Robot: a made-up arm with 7 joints. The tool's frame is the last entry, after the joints.
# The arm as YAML. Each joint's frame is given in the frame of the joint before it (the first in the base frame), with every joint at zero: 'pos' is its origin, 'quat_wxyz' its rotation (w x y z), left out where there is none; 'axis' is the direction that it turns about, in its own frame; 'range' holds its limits. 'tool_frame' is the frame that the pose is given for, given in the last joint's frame.
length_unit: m
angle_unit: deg
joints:
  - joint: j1
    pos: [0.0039, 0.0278, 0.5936]
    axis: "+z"
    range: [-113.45, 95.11]
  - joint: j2
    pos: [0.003, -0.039, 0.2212]
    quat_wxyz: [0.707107, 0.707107, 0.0, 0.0]
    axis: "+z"
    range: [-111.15, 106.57]
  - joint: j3
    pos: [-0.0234, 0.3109, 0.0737]
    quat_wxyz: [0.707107, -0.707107, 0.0, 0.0]
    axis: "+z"
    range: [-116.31, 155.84]
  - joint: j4
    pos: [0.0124, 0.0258, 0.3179]
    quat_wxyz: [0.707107, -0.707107, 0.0, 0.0]
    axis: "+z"
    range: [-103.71, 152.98]
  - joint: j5
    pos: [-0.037, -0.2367, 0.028]
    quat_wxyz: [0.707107, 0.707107, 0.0, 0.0]
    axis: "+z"
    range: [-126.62, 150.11]
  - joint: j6
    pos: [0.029, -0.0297, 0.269]
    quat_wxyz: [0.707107, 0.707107, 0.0, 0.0]
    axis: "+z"
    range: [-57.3, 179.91]
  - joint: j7
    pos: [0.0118, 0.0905, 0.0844]
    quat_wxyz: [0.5, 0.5, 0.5, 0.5]
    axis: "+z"
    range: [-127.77, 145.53]
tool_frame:
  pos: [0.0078, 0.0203, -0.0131]
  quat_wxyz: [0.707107, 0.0, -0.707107, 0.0]
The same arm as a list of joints. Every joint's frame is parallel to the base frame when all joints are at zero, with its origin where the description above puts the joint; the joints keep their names.
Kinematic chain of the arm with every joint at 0, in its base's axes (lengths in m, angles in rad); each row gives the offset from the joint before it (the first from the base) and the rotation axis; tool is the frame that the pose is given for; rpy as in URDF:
j1: xyz 0.0039 0.0278 0.5936 axis +z
j2: xyz 0.003 -0.039 0.2212 axis -y
j3: xyz -0.0234 -0.0737 0.3109 axis +z
j4: xyz 0.0124 0.0258 0.3179 axis +y
j5: xyz -0.037 0.028 0.2367 axis +z
j6: xyz 0.029 -0.0297 0.269 axis -y
j7: xyz 0.0118 -0.0844 0.0905 axis +x
tool: xyz -0.0131 -0.0203 0.0078 rpy 3.1416 0 0
Joint limits (rad, base to tool): -1.9801..1.66 -1.9399..1.86 -2.03..2.7199 -1.8101..2.67 -2.2099..2.6199 -1.0001..3.14 -2.23..2.54

